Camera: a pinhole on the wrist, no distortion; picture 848 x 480 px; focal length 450.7 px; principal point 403.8 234.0 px. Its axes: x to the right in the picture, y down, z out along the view. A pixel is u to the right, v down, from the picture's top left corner.
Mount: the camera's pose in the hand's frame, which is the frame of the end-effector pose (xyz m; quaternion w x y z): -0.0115 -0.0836 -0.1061 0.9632 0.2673 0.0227 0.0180
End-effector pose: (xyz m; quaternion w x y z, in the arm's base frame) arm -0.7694 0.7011 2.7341 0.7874 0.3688 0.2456 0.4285
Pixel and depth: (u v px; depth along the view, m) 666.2 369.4 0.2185
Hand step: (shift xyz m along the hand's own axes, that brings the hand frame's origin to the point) 0.1257 -0.1338 0.1105
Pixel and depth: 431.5 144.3 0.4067
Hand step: 0.0370 -0.3608 0.1995
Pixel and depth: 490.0 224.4 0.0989
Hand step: 0.0127 -0.1354 -0.0232
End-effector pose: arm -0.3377 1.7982 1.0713 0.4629 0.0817 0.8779 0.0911
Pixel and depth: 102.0 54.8 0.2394
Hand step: -0.1566 -0.2957 0.0552
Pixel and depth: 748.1 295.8 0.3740
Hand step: 0.2925 -0.2186 0.2308
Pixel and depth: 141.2 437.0 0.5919
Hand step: -0.3302 -0.1757 0.5499
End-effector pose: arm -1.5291 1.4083 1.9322 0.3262 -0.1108 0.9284 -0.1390
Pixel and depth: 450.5 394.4 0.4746
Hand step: 0.0591 -0.1806 0.3856
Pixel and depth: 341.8 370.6 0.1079
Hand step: -0.0213 -0.1118 0.0036
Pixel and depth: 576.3 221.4 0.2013
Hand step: 0.0763 -0.1883 0.0607
